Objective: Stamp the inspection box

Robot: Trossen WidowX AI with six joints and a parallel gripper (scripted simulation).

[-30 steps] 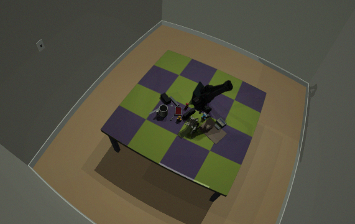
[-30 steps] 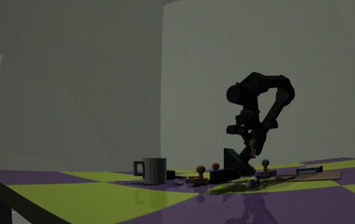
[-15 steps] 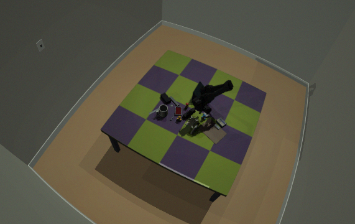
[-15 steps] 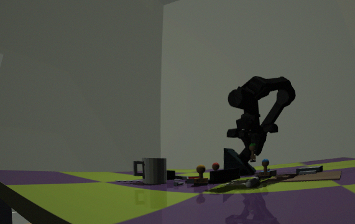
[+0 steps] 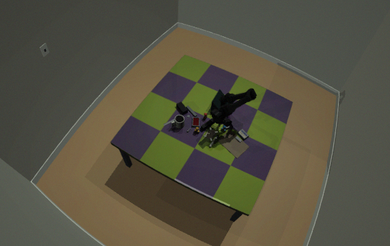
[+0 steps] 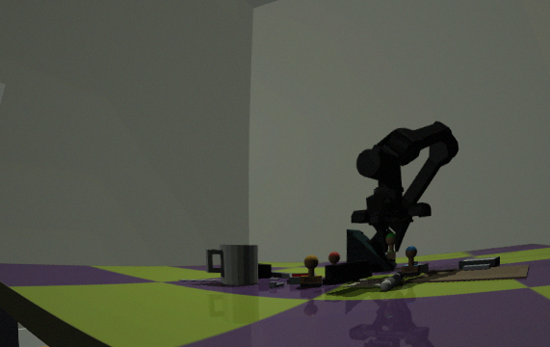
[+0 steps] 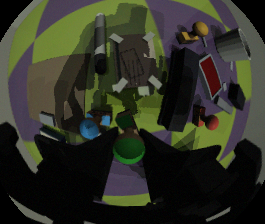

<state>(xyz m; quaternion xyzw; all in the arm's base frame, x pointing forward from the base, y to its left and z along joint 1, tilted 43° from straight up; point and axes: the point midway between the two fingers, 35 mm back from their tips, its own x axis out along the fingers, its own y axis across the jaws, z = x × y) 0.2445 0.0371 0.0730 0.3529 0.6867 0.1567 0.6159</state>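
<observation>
The blue-knobbed stamp lies 10 mm ahead of my gripper tip, 50 mm to the left of it and 40 mm below it. The rest, counted from my gripper tip: grey pen 130 mm ahead, 20 mm to the left, 50 mm below; then grey printed sheet 100 mm ahead, 30 mm to the right, 60 mm below; then green-knobbed stamp right at my gripper tip.
</observation>
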